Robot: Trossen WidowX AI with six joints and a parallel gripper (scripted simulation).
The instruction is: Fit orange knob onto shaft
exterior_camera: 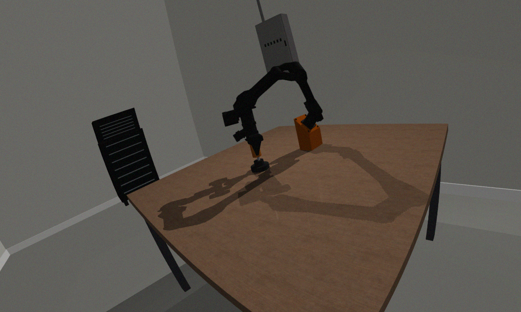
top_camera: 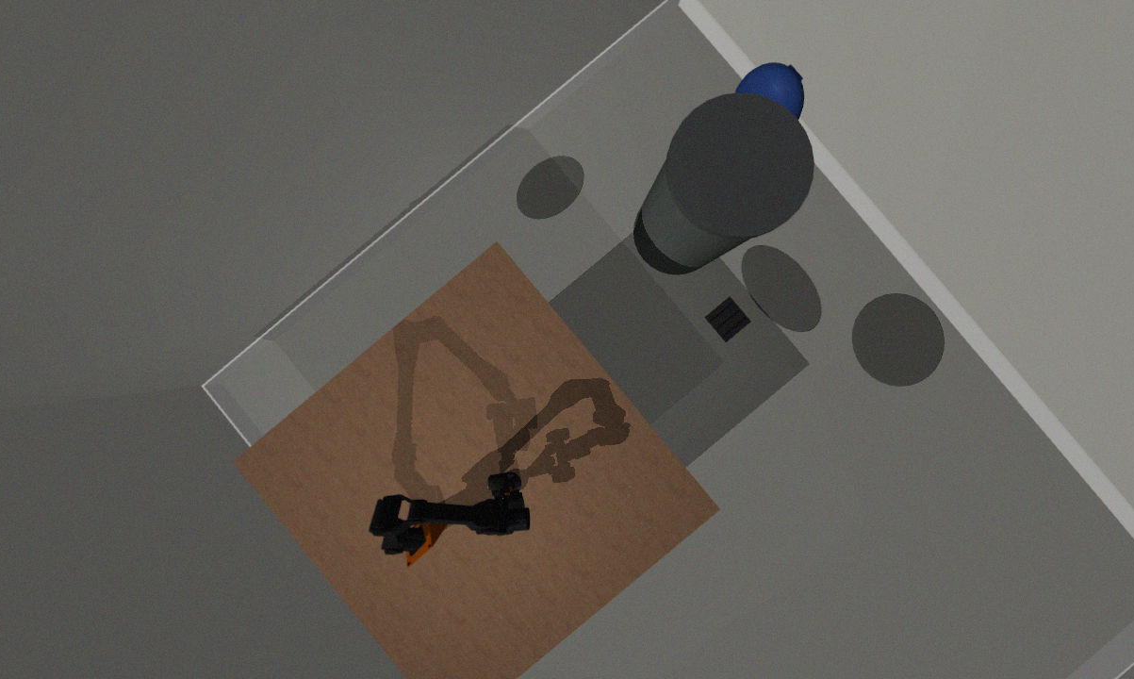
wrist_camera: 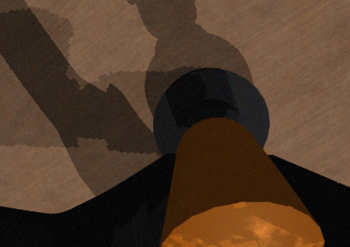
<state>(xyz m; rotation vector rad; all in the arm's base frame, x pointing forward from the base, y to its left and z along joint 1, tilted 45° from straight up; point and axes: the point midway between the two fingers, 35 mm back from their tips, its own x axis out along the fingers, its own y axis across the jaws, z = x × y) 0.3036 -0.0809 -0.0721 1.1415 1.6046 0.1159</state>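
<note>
My gripper tip is now 30 mm below the orange knob. The rest, counted from my gripper tip: round black pedestal: 40 mm below.
</note>
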